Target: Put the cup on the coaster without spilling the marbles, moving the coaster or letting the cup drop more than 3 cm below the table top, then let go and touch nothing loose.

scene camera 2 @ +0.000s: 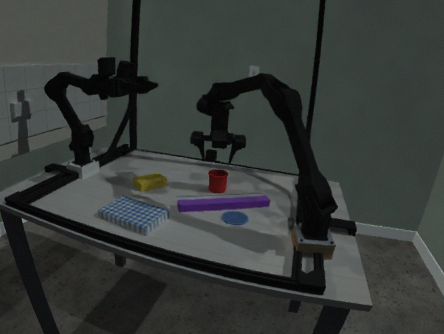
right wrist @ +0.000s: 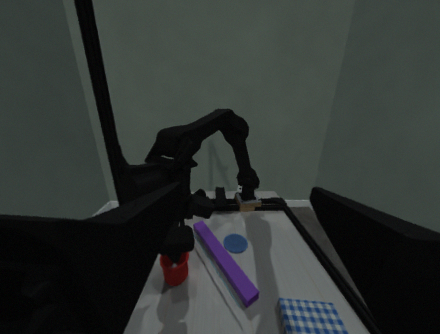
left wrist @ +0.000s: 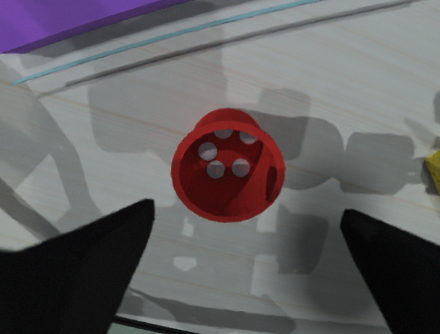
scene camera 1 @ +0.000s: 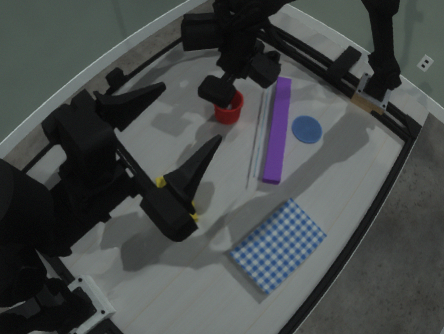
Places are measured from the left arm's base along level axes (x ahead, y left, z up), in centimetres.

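Pixels of known places: left gripper, between the fingertips: (scene camera 2: 216, 161) (left wrist: 248, 213); right gripper, between the fingertips: (scene camera 2: 149, 85) (right wrist: 245, 190) (scene camera 1: 190, 108); left arm's base, origin of its link: (scene camera 2: 314, 233) (right wrist: 247, 196) (scene camera 1: 374, 89); right arm's base, origin of its link: (scene camera 2: 82, 162) (scene camera 1: 77, 307).
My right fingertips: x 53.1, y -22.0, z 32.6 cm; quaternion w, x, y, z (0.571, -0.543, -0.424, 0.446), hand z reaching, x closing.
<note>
For each thing: its top centre in the pictures, then the offset to it from my right fingertips. "spot": a spot on its surface instead.
- red cup, centre of its top: (left wrist: 227, 176) (scene camera 1: 228, 99) (right wrist: 174, 256) (scene camera 2: 218, 173) dx -23.1, dy -9.0, dz -30.5 cm
- flat blue coaster, centre of its top: (scene camera 1: 307, 128) (scene camera 2: 235, 217) (right wrist: 235, 242) dx -31.3, dy +10.1, dz -36.9 cm
- purple bar, centre of its top: (scene camera 1: 275, 121) (scene camera 2: 224, 198) (right wrist: 215, 251) dx -26.8, dy +2.4, dz -34.7 cm
- thin pale-blue strip, a spot on its surface: (left wrist: 165, 37) spot: dx -28.5, dy -1.4, dz -34.7 cm
- yellow block, centre of its top: (scene camera 1: 175, 197) (scene camera 2: 149, 177) dx +2.1, dy -5.9, dz -34.3 cm
- blue checked block, centre of its top: (scene camera 1: 280, 245) (scene camera 2: 133, 210) dx -1.4, dy +18.1, dz -34.8 cm
A red cup (scene camera 1: 228, 116) (scene camera 2: 218, 181) (left wrist: 227, 212) (right wrist: 175, 274) stands upright on the table. Several pale marbles (left wrist: 215, 169) lie inside it in the left wrist view. The flat blue coaster (scene camera 1: 307, 129) (scene camera 2: 235, 218) (right wrist: 235, 243) lies across a purple bar from the cup. My left gripper (scene camera 2: 216, 161) (left wrist: 248, 213) is open, pointing down above the cup and touching nothing; its fingertips are hidden in scene camera 1. My right gripper (scene camera 1: 193, 111) is open and empty, raised high above the table.
The purple bar (scene camera 1: 278, 131) (scene camera 2: 223, 203) (right wrist: 226, 262) lies between cup and coaster, with a thin pale-blue strip (left wrist: 165, 37) along its cup side. A yellow block (scene camera 2: 150, 182) and a blue checked block (scene camera 1: 279, 245) (scene camera 2: 133, 214) lie on the table. Black rails (scene camera 1: 350, 240) edge the table.
</note>
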